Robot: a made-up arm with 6 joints. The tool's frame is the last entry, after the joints.
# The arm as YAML. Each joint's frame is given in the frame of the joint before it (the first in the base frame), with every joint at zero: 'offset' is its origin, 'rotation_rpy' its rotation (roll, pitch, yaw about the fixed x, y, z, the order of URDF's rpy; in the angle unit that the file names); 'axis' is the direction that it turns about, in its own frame. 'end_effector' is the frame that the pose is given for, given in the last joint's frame.
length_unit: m
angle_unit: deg
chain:
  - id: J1
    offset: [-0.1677, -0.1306, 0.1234]
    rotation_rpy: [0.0, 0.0, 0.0]
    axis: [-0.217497, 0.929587, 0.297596]
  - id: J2
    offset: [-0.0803, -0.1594, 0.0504]
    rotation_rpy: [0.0, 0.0, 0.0]
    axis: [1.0, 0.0, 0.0]
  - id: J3
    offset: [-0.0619, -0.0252, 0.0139]
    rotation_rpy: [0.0, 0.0, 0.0]
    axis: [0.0, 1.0, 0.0]
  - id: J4
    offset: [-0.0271, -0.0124, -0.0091]
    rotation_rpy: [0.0, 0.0, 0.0]
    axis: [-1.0, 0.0, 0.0]
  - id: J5
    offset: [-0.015, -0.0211, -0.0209]
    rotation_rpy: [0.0, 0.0, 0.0]
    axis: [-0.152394, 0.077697, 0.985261]
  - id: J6
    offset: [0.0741, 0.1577, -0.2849]
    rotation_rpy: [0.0, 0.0, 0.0]
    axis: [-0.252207, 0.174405, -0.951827]
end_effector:
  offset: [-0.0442, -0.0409, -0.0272]
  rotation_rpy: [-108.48, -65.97, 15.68]
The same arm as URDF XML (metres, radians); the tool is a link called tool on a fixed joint. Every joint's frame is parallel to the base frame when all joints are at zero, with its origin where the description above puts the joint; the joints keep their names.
<robot name="arm">
  <link name="base"/>
  <link name="link1"/>
  <link name="link2"/>
  <link name="link3"/>
  <link name="link4"/>
  <link name="link5"/>
  <link name="link6"/>
  <link name="tool"/>
  <joint name="J1" type="continuous">
    <parent link="base"/>
    <child link="link1"/>
    <origin xyz="-0.1677 -0.1306 0.1234" rpy="0 0 0"/>
    <axis xyz="-0.217497 0.929587 0.297596"/>
  </joint>
  <joint name="J2" type="continuous">
    <parent link="link1"/>
    <child link="link2"/>
    <origin xyz="-0.0803 -0.1594 0.0504" rpy="0 0 0"/>
    <axis xyz="1 0 0"/>
  </joint>
  <joint name="J3" type="continuous">
    <parent link="link2"/>
    <child link="link3"/>
    <origin xyz="-0.0619 -0.0252 0.0139" rpy="0 0 0"/>
    <axis xyz="0 1 0"/>
  </joint>
  <joint name="J4" type="continuous">
    <parent link="link3"/>
    <child link="link4"/>
    <origin xyz="-0.0271 -0.0124 -0.0091" rpy="0 0 0"/>
    <axis xyz="-1 0 0"/>
  </joint>
  <joint name="J5" type="continuous">
    <parent link="link4"/>
    <child link="link5"/>
    <origin xyz="-0.015 -0.0211 -0.0209" rpy="0 0 0"/>
    <axis xyz="-0.152394 0.077697 0.985261"/>
  </joint>
  <joint name="J6" type="continuous">
    <parent link="link5"/>
    <child link="link6"/>
    <origin xyz="0.0741 0.1577 -0.2849" rpy="0 0 0"/>
    <axis xyz="-0.252207 0.174405 -0.951827"/>
  </joint>
  <joint name="tool_fixed" type="fixed">
    <parent link="link6"/>
    <child link="tool"/>
    <origin xyz="-0.0442 -0.0409 -0.0272" rpy="-1.8933 -1.1514 0.2737"/>
  </joint>
</robot>

